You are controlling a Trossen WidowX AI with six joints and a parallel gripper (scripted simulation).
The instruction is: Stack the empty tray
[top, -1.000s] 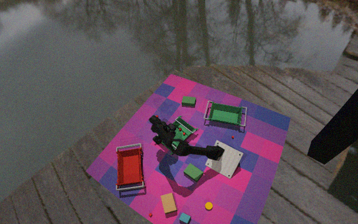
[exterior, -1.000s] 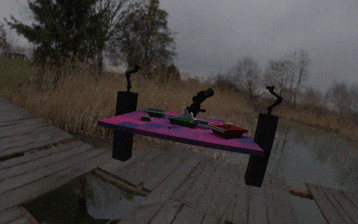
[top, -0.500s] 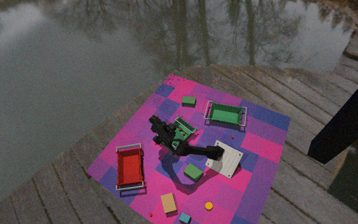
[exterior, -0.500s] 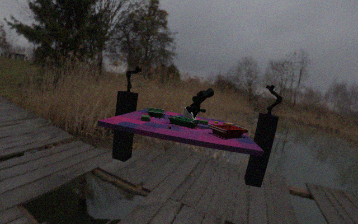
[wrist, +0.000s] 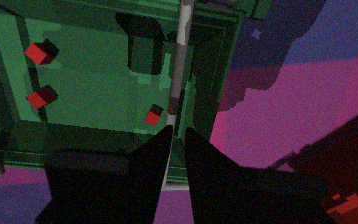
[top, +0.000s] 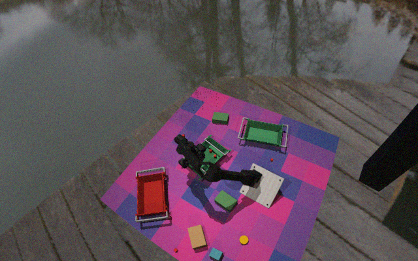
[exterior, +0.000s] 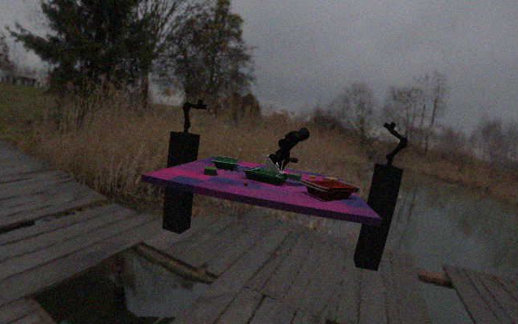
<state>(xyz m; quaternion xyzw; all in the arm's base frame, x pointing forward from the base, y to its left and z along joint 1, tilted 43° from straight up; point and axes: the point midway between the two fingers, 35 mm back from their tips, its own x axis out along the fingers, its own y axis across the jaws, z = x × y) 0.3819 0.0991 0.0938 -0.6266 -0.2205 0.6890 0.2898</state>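
The green tray is 50 cm to the right of my gripper tip, 24 cm behind it and 4 cm below it. Also, from my gripper tip: yellow disc 53 cm behind, 21 cm to the left, 8 cm below; then tan block 36 cm to the left, 31 cm behind, 6 cm below; then teal block 45 cm behind, 37 cm to the left, 7 cm below.
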